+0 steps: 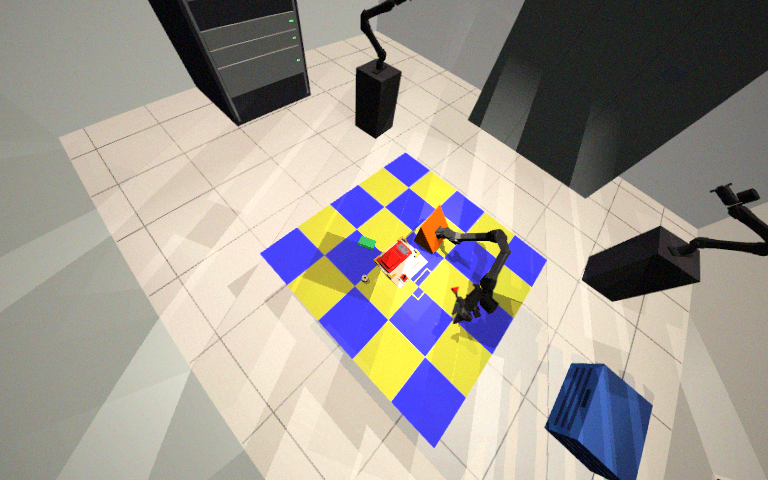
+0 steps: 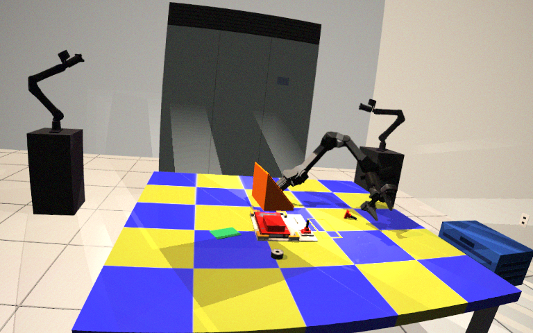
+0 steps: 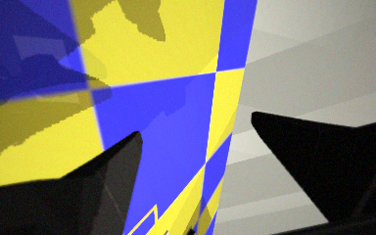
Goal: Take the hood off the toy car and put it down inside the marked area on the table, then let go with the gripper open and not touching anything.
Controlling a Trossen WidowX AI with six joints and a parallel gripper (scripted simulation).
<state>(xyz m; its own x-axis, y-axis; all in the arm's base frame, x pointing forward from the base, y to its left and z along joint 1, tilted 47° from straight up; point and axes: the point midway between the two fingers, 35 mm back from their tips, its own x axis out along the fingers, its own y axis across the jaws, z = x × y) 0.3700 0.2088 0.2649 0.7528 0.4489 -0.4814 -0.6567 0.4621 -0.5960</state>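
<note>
My gripper tip is now 460 mm to the left of the red hood, 70 mm past it and 40 mm above it. From my gripper tip the other things lie so: green flat sheet: 640 mm to the right, 80 mm below, 70 mm behind; black ring: 500 mm to the right, 110 mm ahead, 70 mm below.
</note>
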